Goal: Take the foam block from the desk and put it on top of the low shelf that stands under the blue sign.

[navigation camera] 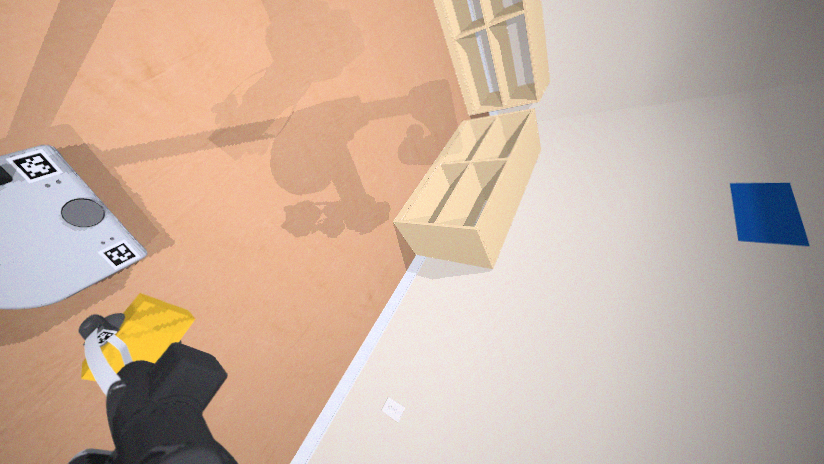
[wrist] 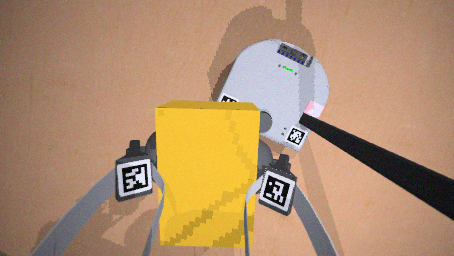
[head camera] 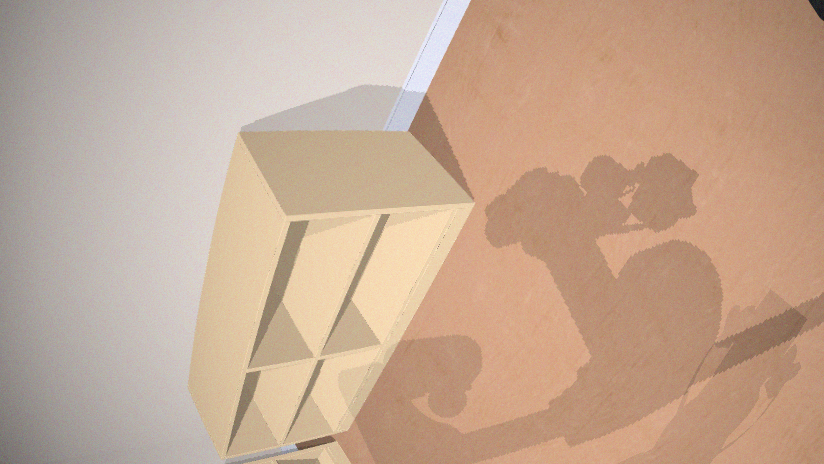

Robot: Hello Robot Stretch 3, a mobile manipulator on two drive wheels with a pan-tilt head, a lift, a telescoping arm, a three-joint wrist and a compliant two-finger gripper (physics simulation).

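Observation:
The yellow foam block is held off the floor between the two fingertips of my gripper. The gripper is shut on it, with one fingertip at each side in the wrist view. The low shelf is a pale wooden unit with open compartments against the wall. Its bare top board runs along its left in the head view and along its right in the navigation view. The blue sign is on the wall above it. The gripper and block are apart from the shelf. The desk does not show.
A second pale shelf unit stands close beside the first, with a narrow gap. My grey base stands on the floor, with the dark mast beside it. A white outlet is on the wall. Robot shadows cross the floor.

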